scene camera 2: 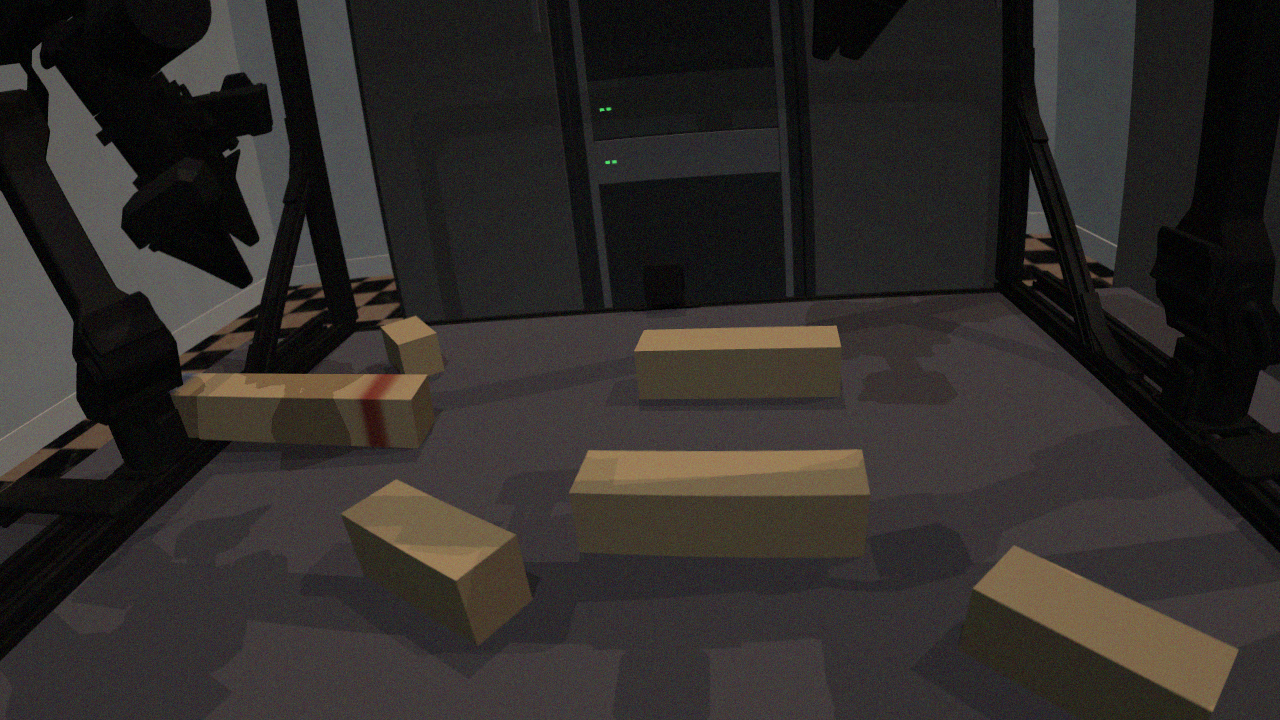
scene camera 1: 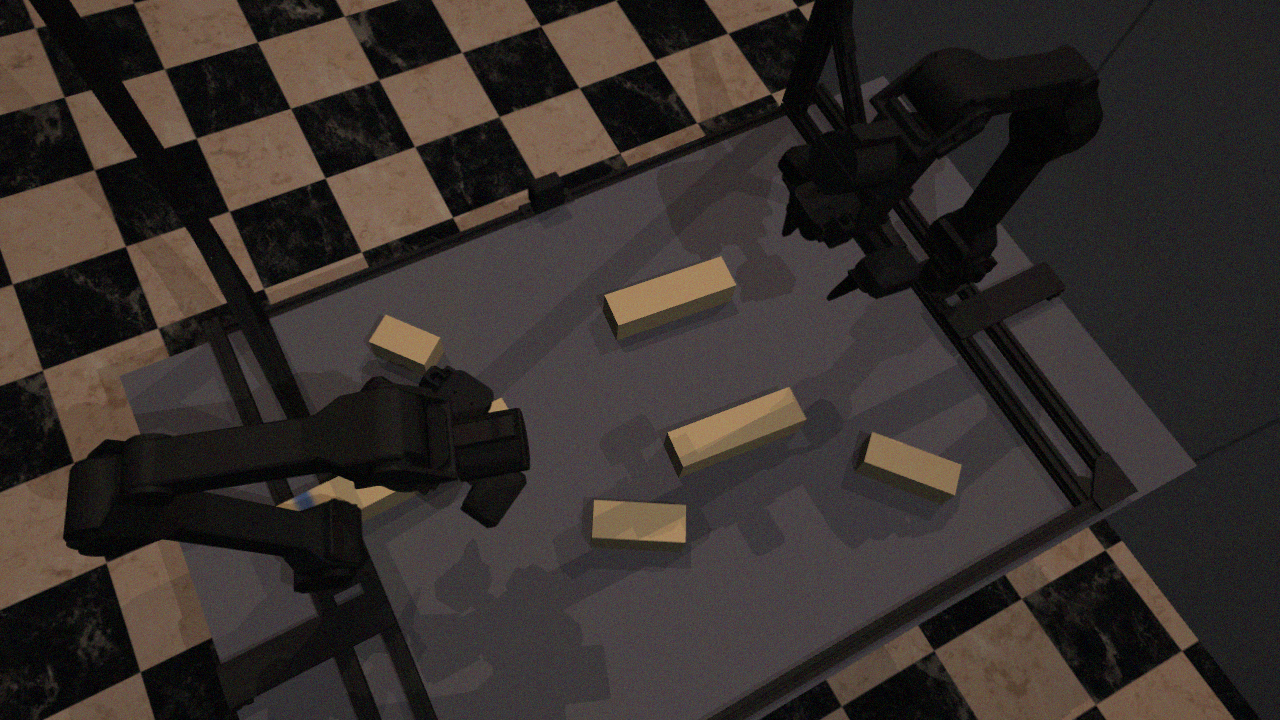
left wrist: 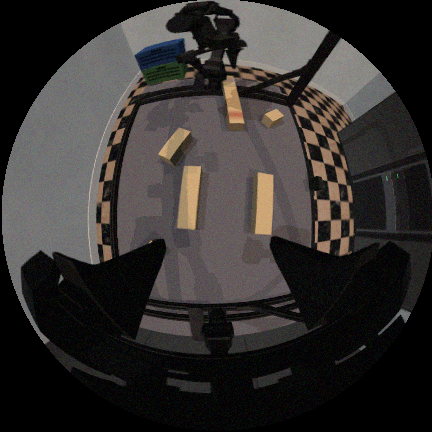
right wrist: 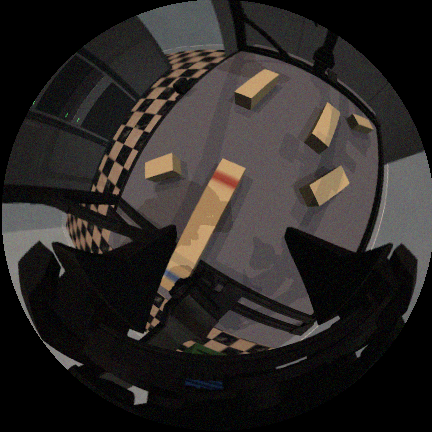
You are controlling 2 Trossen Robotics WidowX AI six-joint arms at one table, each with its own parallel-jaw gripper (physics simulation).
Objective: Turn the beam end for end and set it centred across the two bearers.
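Seen in the pictures: left gripper, between the fingertips: point(scene camera 2: 832, 58) point(scene camera 1: 807, 266) point(left wrist: 218, 243); right gripper, between the fingertips: point(scene camera 2: 251, 262) point(left wrist: 220, 72) point(right wrist: 232, 231); left arm's base, origin of its link: point(scene camera 2: 1203, 413) point(scene camera 1: 940, 277) point(left wrist: 216, 314) point(right wrist: 317, 70); right arm's base, origin of its link: point(scene camera 2: 158, 458) point(scene camera 1: 336, 565) point(left wrist: 214, 87) point(right wrist: 202, 280).
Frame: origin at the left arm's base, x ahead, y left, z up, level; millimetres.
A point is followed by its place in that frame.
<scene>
The beam point(scene camera 1: 380, 503) @(z 30, x 840, y -37 mm) point(scene camera 2: 304, 407) @(z 28, x 756, y -42 mm) point(left wrist: 233, 102) @(z 37, x 753, y -69 mm) point(right wrist: 205, 222) @(z 39, x 779, y -59 mm), a long tan bar, lies by the right arm's base. Its red-banded end points toward the table's middle, its blue-banded end toward the arm base; the arm partly hides it in scene camera 1. The two bearers, shorter tan blocks, lie roughly parallel and apart: one farther back point(scene camera 1: 671, 295) @(z 28, x 381, y -134 mm) point(scene camera 2: 738, 362) @(z 15, x 379, y -117 mm) point(left wrist: 263, 204) @(z 28, x 372, y -138 mm) point(right wrist: 256, 89) @(z 28, x 427, y -128 mm), one nearer point(scene camera 1: 733, 429) @(z 28, x 405, y 75 mm) point(scene camera 2: 720, 510) @(z 17, x 398, y 98 mm) point(left wrist: 190, 197) @(z 28, x 393, y 67 mm) point(right wrist: 325, 125) @(z 28, x 427, y 68 mm). My right gripper point(scene camera 1: 487, 443) point(scene camera 2: 252, 263) @(z 169, x 745, y -14 mm) point(right wrist: 232, 231) @(z 169, x 745, y -14 mm) is open and empty above the beam. My left gripper point(scene camera 1: 809, 265) @(z 264, x 313, y 2 mm) point(scene camera 2: 837, 53) @(z 264, x 313, y 2 mm) point(left wrist: 218, 243) @(z 264, x 313, y 2 mm) is open and empty, high at the right.
A small tan block point(scene camera 1: 407, 340) @(z 25, x 729, y -228 mm) point(scene camera 2: 411, 344) @(z 21, x 712, y -195 mm) point(left wrist: 273, 118) @(z 25, x 704, y -221 mm) point(right wrist: 162, 167) @(z 25, x 729, y -214 mm) lies behind the beam. Another block point(scene camera 1: 638, 522) @(z 31, x 574, y 127 mm) point(scene camera 2: 434, 537) @(z 31, x 560, y 139 mm) point(left wrist: 176, 145) @(z 31, x 557, y 116 mm) point(right wrist: 327, 187) @(z 31, x 587, y 120 mm) lies in front of the nearer bearer, and one point(scene camera 1: 911, 465) @(z 25, x 221, y 220 mm) point(scene camera 2: 1100, 626) @(z 25, x 220, y 223 mm) point(right wrist: 360, 123) @(z 25, x 256, y 200 mm) at the right. Dark frame rails edge the table.
</scene>
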